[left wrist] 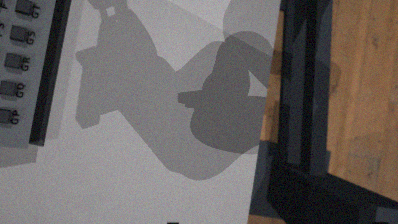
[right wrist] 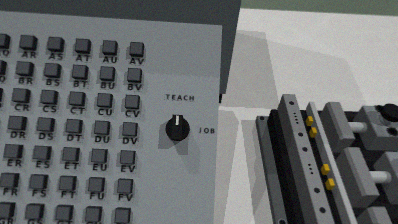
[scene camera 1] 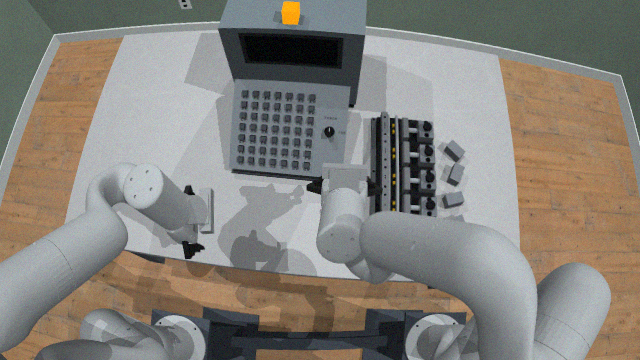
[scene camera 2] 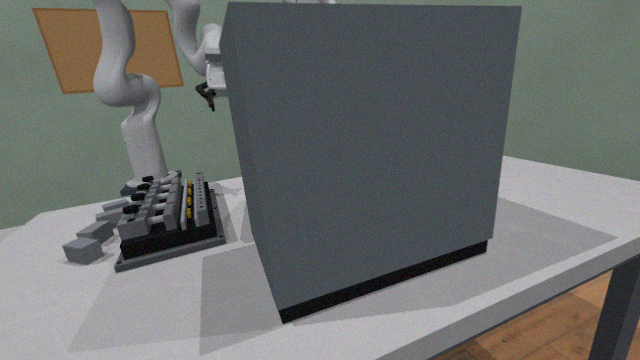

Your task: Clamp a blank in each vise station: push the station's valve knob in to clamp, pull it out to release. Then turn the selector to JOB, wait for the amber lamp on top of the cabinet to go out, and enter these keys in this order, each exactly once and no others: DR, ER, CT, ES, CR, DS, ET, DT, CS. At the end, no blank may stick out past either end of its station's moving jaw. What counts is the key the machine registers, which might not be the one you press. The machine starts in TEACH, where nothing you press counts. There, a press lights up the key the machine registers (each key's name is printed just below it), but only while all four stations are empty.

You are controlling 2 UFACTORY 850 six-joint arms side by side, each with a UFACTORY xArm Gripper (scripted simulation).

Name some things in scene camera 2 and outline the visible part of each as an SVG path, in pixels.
A grey blank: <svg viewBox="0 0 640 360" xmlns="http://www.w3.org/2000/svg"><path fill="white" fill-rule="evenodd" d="M62 245L68 262L88 265L104 256L100 242L96 239L80 237Z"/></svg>
